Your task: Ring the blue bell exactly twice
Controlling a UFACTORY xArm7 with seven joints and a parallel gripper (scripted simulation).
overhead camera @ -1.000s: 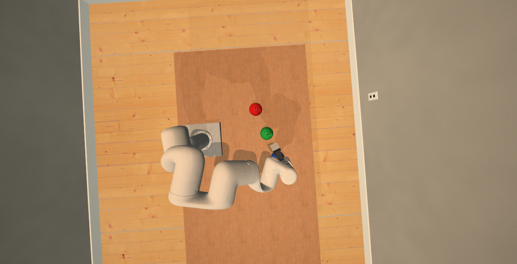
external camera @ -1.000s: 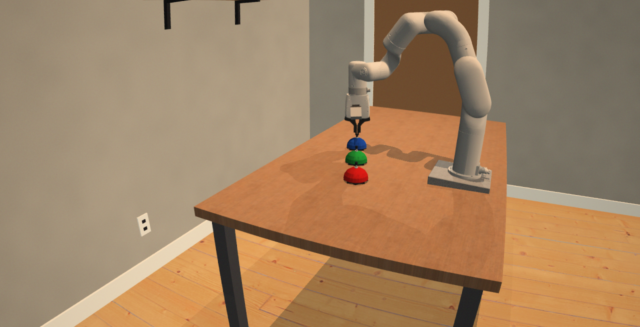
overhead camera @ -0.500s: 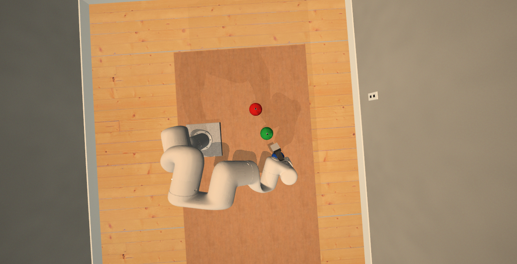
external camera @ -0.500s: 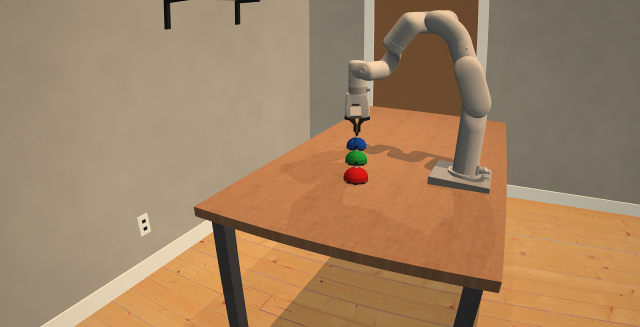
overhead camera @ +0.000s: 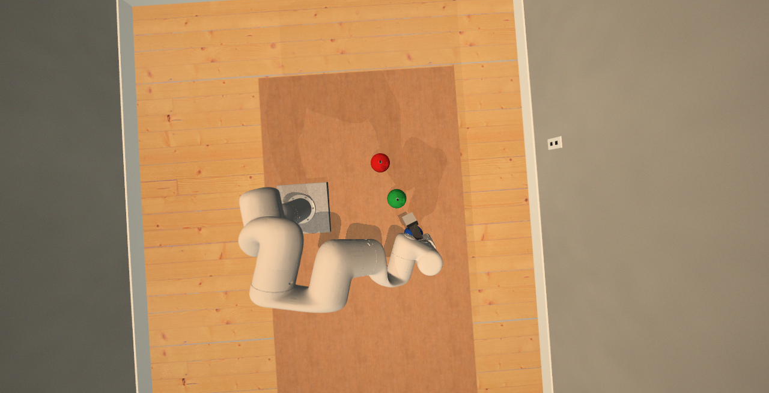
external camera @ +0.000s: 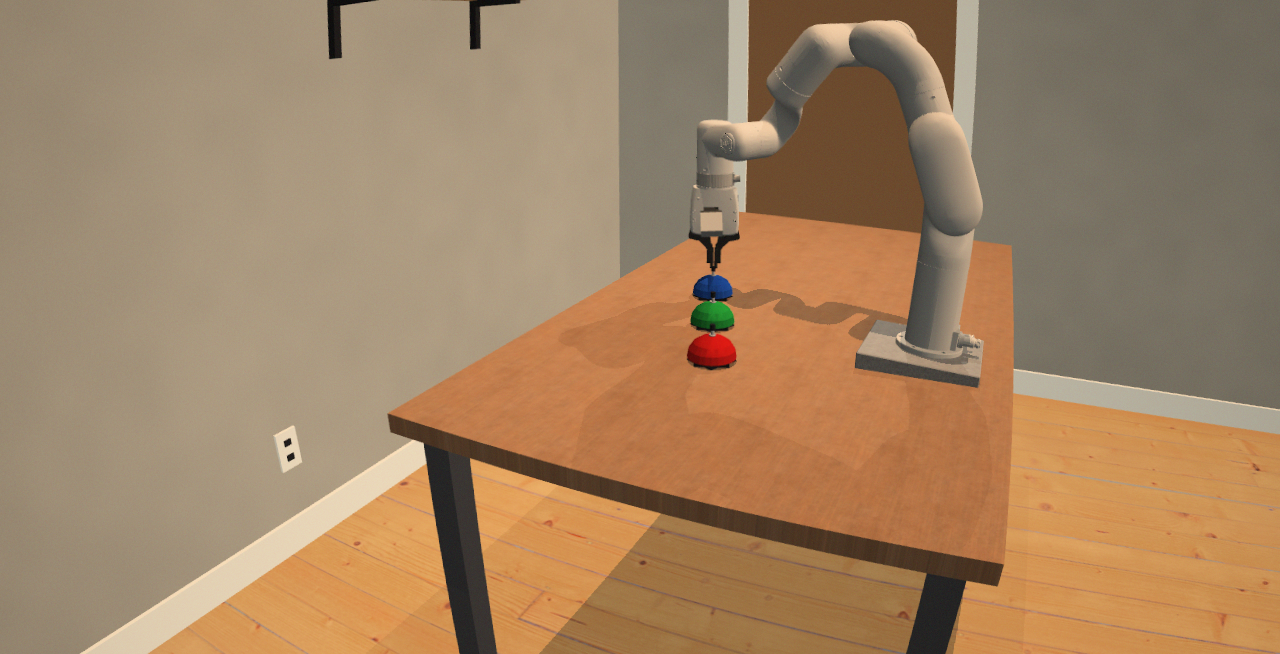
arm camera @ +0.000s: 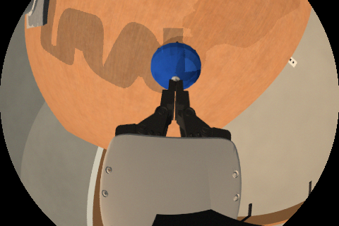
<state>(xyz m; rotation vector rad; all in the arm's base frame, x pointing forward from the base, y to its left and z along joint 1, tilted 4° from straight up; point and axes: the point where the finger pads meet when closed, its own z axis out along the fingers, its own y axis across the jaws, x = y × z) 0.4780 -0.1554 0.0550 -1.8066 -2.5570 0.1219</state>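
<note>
Right now the blue bell is 50 mm below my hand. From my hand the other things lie so: red bell: 330 mm to the left, 120 mm behind, 50 mm below; then green bell: 160 mm to the left, 60 mm behind, 50 mm below.
</note>
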